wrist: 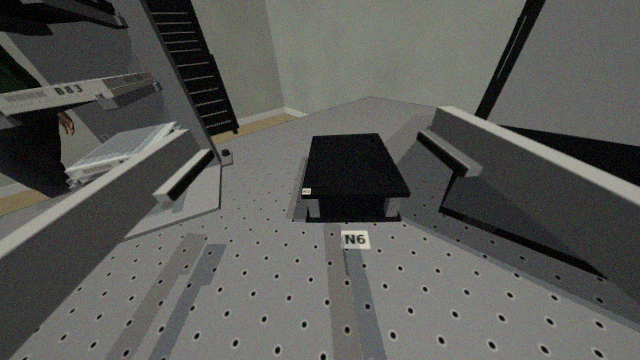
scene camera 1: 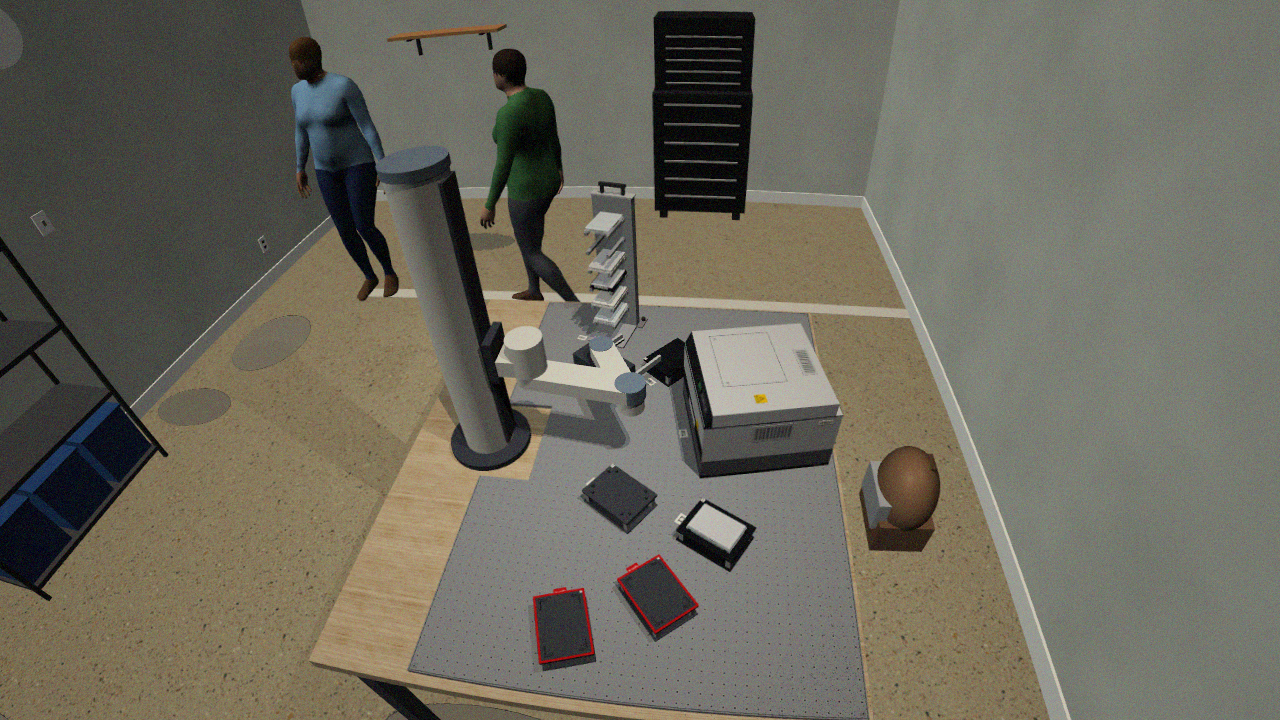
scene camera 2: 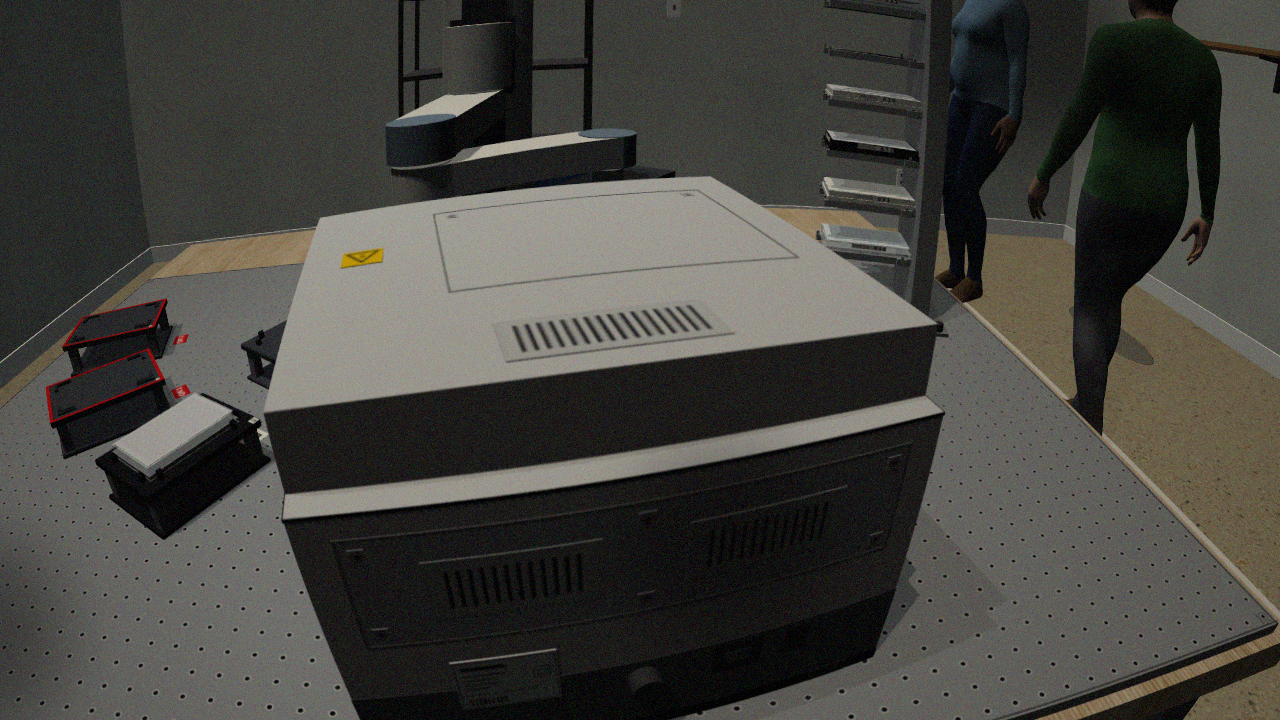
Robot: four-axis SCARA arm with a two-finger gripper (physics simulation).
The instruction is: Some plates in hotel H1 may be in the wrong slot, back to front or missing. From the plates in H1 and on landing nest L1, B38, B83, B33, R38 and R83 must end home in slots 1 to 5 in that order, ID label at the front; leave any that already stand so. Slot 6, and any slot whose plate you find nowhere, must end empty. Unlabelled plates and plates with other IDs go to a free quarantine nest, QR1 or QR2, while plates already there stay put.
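Visible in the pictures are my gripper, a landing nest L1, a quarantine nest QR2, a black nest N6 and a hotel H1.
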